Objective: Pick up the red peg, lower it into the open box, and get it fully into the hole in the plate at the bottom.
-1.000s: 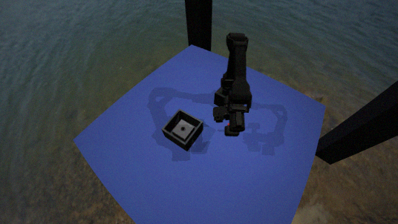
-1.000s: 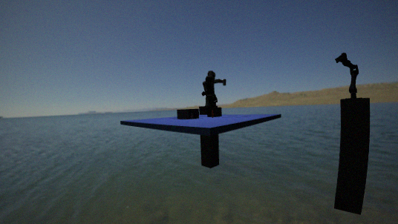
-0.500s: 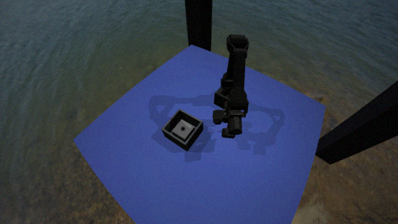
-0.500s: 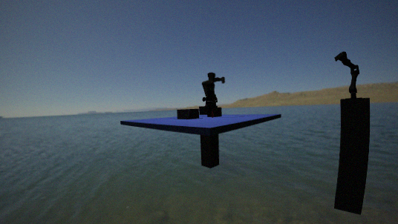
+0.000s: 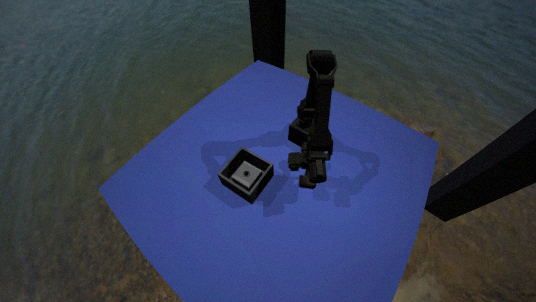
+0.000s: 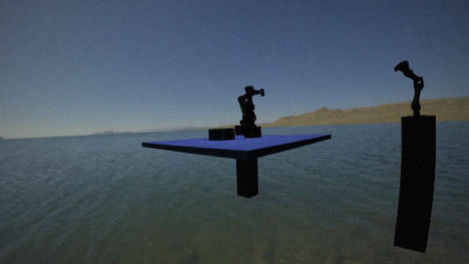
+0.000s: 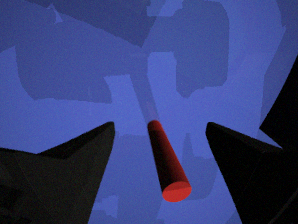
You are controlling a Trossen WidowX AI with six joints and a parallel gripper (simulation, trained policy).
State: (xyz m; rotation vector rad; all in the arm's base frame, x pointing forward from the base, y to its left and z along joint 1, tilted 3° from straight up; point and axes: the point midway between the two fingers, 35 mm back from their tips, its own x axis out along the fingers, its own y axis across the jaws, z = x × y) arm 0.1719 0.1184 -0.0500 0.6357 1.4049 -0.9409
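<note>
Right now my gripper tip is 1 cm past the red peg, 1 cm to the right of it and 1 cm below it. From my gripper tip the other things lie so: dark box 16 cm ahead, 18 cm to the right, 1 cm below; then grey plate 16 cm ahead, 18 cm to the right, 1 cm above.
</note>
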